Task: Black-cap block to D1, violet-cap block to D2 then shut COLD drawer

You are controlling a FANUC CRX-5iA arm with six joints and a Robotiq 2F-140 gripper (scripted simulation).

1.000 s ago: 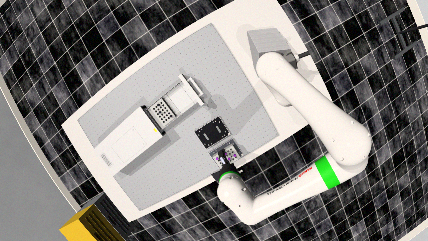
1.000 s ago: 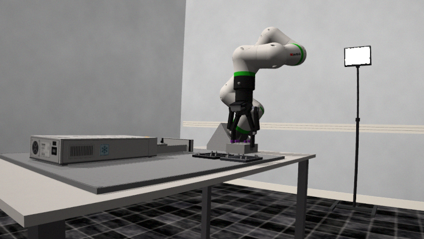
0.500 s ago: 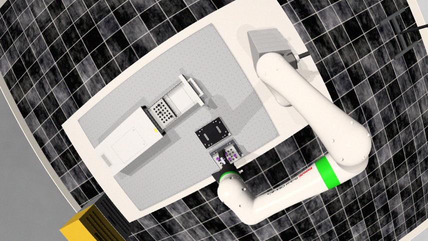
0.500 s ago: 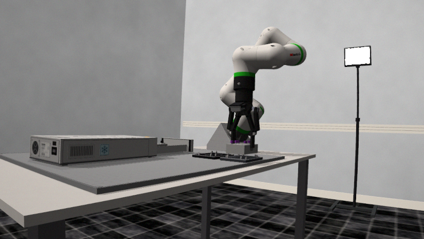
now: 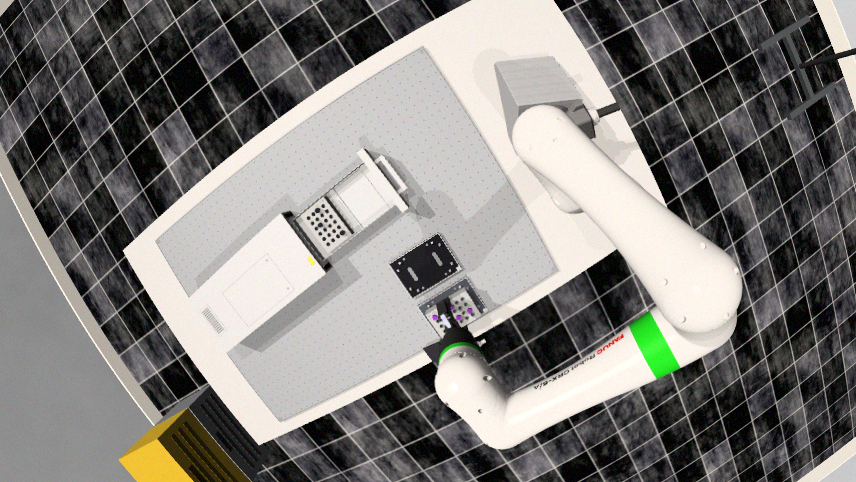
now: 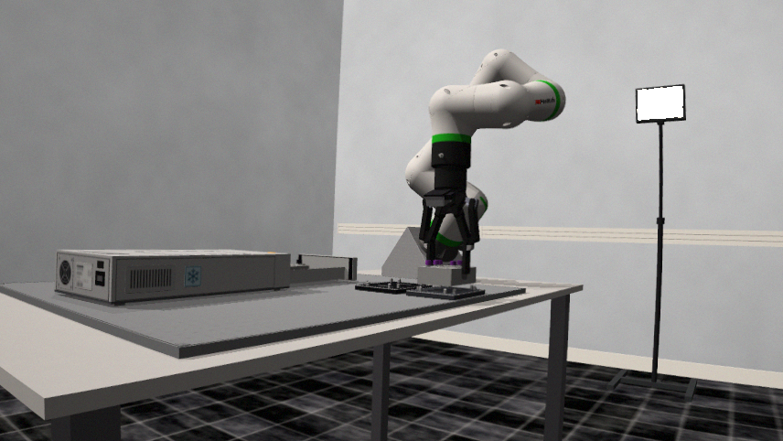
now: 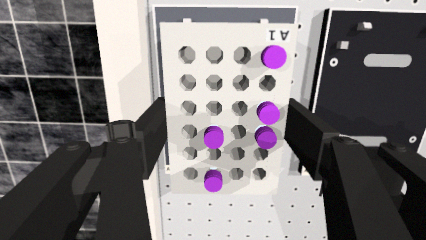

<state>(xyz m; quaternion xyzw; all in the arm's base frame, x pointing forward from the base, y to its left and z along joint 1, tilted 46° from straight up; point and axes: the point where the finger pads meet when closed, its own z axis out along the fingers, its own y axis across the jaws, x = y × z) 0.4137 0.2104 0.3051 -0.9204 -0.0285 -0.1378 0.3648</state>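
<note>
Now: hand 30 mm above the violet-capped cooling block. From my hand the other things lie so: slot D1: 20 mm ahead, 150 mm to the right, 70 mm below; then cooler drawer: 140 mm ahead, 380 mm to the right, 40 mm below; then slot D2: 70 mm below.
</note>
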